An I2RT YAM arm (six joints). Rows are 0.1 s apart.
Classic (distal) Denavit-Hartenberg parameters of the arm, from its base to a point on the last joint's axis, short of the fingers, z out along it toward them. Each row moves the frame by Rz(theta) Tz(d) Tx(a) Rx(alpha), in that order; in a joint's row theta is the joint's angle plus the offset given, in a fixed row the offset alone. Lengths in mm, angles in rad.
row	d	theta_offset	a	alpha
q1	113.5	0	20	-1.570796
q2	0	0	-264	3.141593
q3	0	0.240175	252.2	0
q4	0	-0.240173	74	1.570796
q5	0	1.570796	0	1.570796
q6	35.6	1.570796	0	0
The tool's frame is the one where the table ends.
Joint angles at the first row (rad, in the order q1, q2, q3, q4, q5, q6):
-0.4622 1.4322 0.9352 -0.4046 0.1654 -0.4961
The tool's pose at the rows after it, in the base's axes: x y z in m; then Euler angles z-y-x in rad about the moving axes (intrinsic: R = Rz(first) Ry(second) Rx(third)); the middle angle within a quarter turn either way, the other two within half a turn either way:
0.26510 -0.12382 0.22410 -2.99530 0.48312 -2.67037
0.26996 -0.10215 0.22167 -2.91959 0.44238 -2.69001
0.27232 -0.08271 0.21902 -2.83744 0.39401 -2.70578
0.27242 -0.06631 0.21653 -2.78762 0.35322 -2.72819
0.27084 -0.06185 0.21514 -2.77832 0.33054 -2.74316
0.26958 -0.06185 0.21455 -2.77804 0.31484 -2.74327
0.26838 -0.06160 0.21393 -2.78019 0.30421 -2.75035
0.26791 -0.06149 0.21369 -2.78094 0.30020 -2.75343
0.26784 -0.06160 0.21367 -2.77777 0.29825 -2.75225
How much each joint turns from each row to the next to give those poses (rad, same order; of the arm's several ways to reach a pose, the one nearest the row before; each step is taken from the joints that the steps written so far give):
0.0450 -0.0022 0.0000 -0.0274 -0.0019 -0.0038
0.0756 -0.0012 0.0000 -0.0431 0.0003 -0.0115
0.0671 0.0000 0.0000 -0.0443 0.0000 -0.0259
0.0569 0.0000 0.0000 -0.0450 0.0035 -0.0034
0.0145 0.0000 0.0000 -0.0267 0.0004 0.0000
0.0000 0.0000 0.0000 -0.0126 0.0072 -0.0042
0.0000 0.0000 0.0000 -0.0126 0.0000 0.0000
0.0000 0.0000 0.0000 -0.0050 -0.0004 0.0000
-0.0004 0.0000 0.0000 -0.0003 0.0004 -0.0039

